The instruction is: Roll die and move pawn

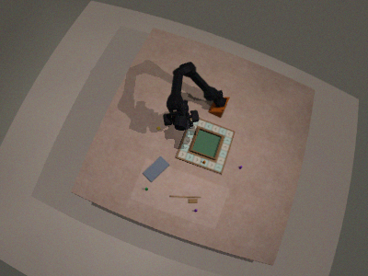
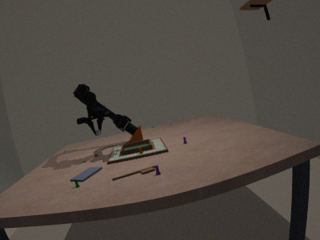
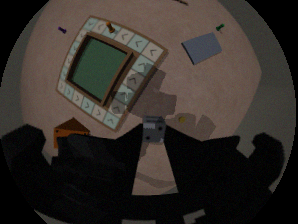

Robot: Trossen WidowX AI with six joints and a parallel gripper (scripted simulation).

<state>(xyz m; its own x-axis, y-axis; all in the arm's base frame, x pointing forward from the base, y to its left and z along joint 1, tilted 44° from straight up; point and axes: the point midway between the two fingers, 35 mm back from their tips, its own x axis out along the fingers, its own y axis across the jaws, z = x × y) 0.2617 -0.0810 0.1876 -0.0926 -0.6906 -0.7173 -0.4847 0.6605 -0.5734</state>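
My gripper tip is 130 mm short of the orange pawn, 200 mm to the right of it and 100 mm above it. The rest, counted from my gripper tip: green dice tray: 20 mm ahead, 180 mm to the left, 120 mm below; pale die: right at my gripper tip; yellow piece: 20 mm ahead, 120 mm to the right, 130 mm below.
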